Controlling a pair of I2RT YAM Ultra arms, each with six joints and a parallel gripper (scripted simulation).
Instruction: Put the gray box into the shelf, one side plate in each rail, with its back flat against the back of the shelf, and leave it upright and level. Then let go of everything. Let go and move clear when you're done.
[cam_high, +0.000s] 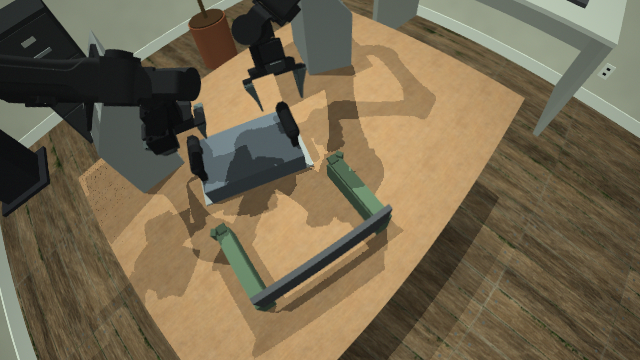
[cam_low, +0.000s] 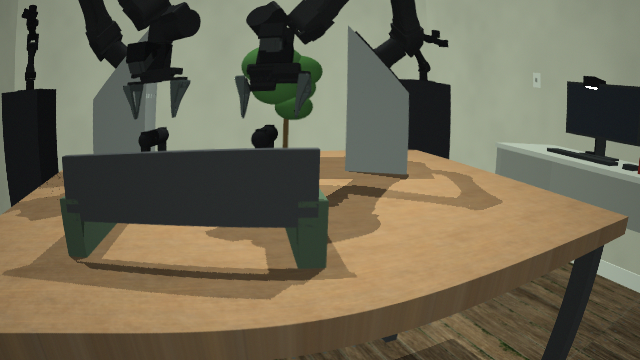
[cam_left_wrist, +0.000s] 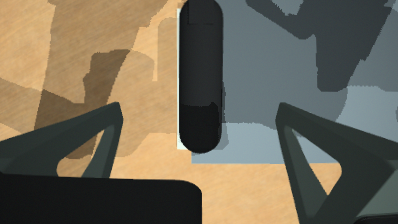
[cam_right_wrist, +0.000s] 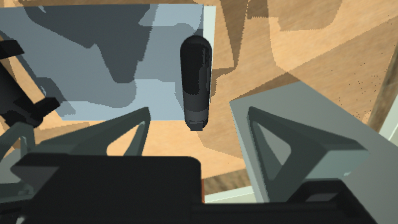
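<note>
Right now the gray box is 11 cm to the left of my right hand, 10 cm below it and 4 cm ahead of it. The rest, counted from my right hand: dark back panel 38 cm ahead, 9 cm to the left, 6 cm below.
The gray box is 1 cm behind my left hand, 12 cm to the right of it and 9 cm below it. The rest, counted from my left hand: dark back panel (33 cm ahead, 14 cm to the right, 6 cm below).
</note>
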